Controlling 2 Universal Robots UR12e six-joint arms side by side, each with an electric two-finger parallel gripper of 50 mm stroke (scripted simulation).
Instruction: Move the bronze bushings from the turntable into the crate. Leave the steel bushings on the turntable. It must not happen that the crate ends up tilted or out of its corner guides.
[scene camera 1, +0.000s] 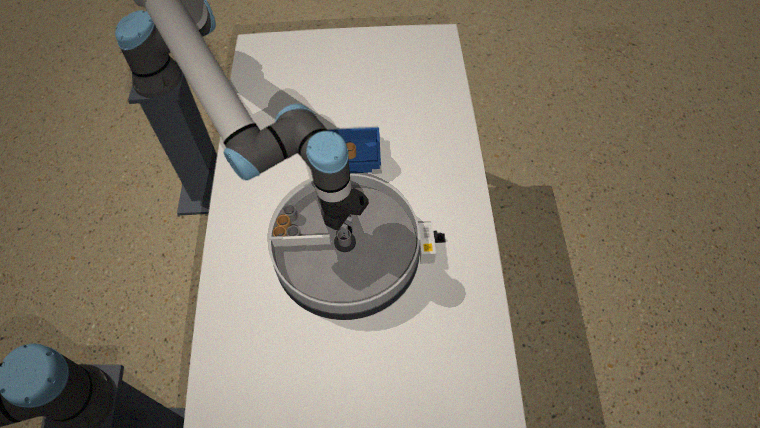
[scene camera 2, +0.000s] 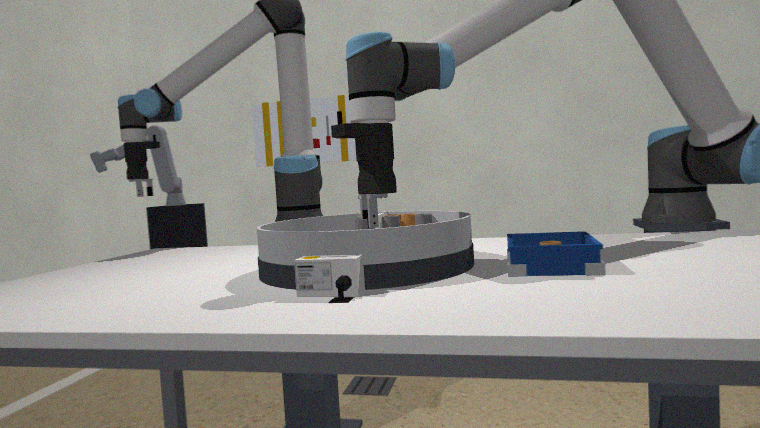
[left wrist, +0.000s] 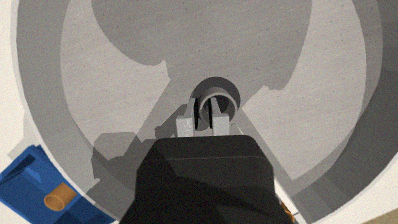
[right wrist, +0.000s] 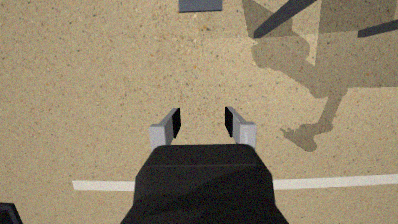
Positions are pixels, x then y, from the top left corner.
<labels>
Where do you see my left gripper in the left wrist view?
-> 203, 107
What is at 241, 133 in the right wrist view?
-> My right gripper.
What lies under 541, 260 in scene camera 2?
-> A blue crate.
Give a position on a blue crate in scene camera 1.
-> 367, 140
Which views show my right gripper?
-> Scene camera 2 and the right wrist view only.
</labels>
